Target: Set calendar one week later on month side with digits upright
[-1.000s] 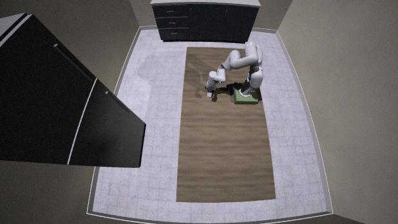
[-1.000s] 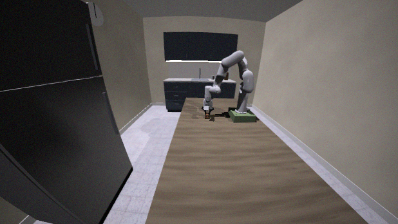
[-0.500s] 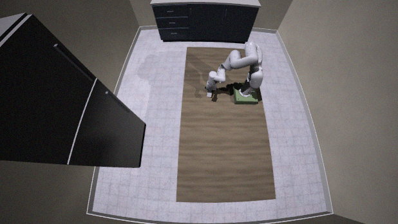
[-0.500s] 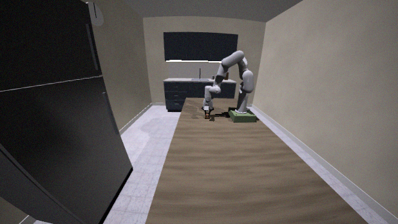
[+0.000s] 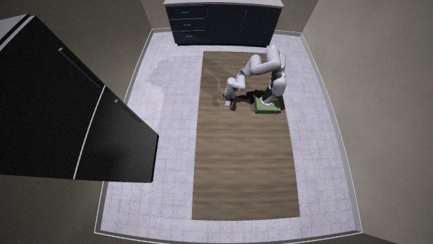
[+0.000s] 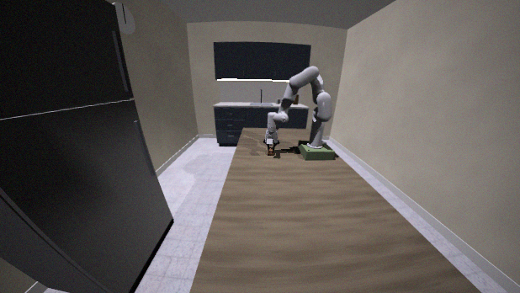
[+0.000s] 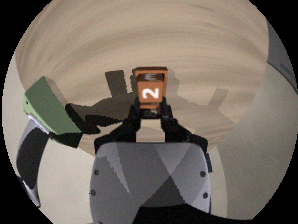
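Right now the calendar tray is 30 mm below my hand and 20 mm to the left of it. From my hand the other things lie so: calendar cube 30 mm to the left, 20 mm below, 10 mm ahead.
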